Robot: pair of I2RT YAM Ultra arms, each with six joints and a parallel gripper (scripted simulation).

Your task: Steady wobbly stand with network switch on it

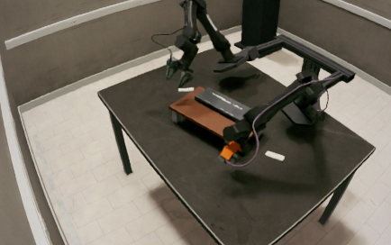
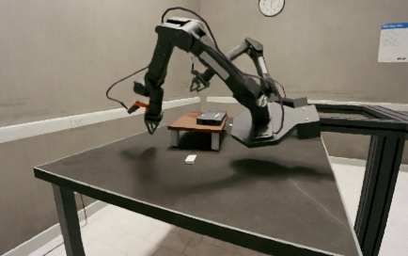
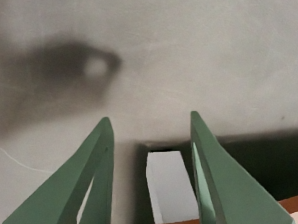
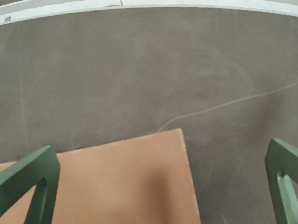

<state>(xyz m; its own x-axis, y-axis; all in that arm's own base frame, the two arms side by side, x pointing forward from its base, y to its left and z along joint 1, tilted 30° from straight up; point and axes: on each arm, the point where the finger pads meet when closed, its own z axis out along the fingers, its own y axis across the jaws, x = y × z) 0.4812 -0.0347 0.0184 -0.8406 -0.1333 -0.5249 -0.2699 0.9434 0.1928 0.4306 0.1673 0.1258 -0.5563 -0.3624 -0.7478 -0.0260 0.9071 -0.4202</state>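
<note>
Now: the white wedge 230 mm behind my left hand, 70 mm to the left of it and 70 mm below it. Also, from my left hand: dark network switch: 270 mm to the right, 200 mm behind, 30 mm above; brown stand: 250 mm to the right, 140 mm behind, 30 mm below.
</note>
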